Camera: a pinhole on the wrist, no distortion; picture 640 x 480 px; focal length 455.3 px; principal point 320.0 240.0 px. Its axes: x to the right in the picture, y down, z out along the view. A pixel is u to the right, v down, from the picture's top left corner.
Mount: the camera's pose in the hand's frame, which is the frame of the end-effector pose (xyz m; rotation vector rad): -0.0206 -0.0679 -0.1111 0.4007 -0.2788 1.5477
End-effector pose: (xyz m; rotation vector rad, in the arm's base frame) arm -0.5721 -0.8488 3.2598 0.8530 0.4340 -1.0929
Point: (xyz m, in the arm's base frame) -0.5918 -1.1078 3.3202
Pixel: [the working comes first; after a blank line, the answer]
In the camera's frame: 0.1697 -0.0982 0.3191

562 100
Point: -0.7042 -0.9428 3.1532
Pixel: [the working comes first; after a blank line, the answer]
In the camera's frame: -0.0444 -0.0814 0.1721

202 25
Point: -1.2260 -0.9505 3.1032
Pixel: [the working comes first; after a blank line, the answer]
In the camera's frame: -0.4827 0.1115 0.3856

outside the picture
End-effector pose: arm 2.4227 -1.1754 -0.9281 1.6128 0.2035 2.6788
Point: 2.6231 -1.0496 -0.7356
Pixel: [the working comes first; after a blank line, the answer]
In the camera's frame: 0.1442 -0.0753 0.3703

497 147
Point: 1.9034 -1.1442 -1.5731
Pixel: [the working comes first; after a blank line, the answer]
In the camera's frame: -0.3344 0.2532 -0.5739

behind the camera
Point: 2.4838 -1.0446 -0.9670
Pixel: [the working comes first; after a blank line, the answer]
In the camera's frame: 0.0102 0.0458 0.1693

348 363
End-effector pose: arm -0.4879 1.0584 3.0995 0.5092 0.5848 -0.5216
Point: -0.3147 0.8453 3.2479
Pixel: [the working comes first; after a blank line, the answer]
In the camera's frame: 0.2205 -0.0881 0.3553

603 127
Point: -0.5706 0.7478 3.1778
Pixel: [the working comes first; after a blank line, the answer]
In the camera's frame: -0.0410 0.0186 0.3670

269 263
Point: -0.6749 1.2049 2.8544
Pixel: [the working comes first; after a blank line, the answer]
In the camera's frame: -0.0968 -0.0114 -0.1990

behind the camera
